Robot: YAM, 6 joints.
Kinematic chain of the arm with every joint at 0, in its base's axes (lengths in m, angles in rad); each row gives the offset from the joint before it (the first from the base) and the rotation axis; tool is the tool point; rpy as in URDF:
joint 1: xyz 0 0 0.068 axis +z
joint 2: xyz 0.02 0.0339 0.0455 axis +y
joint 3: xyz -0.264 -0.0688 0 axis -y
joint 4: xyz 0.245 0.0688 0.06 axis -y
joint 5: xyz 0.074 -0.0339 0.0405 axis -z
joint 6: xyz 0.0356 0 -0.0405 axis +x
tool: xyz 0 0 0 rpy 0 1.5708 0
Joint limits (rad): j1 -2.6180..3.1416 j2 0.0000..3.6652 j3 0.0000..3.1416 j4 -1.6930..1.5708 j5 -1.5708..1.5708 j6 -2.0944..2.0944
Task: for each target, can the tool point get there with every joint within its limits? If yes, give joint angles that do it. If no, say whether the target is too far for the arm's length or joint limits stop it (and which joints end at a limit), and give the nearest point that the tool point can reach.
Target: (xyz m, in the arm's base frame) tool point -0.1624 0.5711 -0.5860
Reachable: no: too far | nearest point -0.1194 0.4200 -0.3277 | short by 0.302 m
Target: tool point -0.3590 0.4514 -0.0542
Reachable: yes | joints 2.1940 3.0733 2.2097 0.4508 -0.9081 -0.8209
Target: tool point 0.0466 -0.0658 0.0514
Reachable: yes | joints -0.9371 1.6722 0.2469 -0.7363 0.0405 0.9537
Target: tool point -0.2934 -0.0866 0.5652
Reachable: yes | joints 0.3890 0.5858 2.4467 -0.5474 -1.0675 1.5694
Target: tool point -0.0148 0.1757 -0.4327
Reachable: no: joint limits stop it (at a limit: joint 2) | nearest point -0.0156 0.1857 -0.3750 | short by 0.059 m
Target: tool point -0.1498 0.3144 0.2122
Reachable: yes | joints 2.1034 1.8169 1.3072 -0.8489 1.0322 1.7013
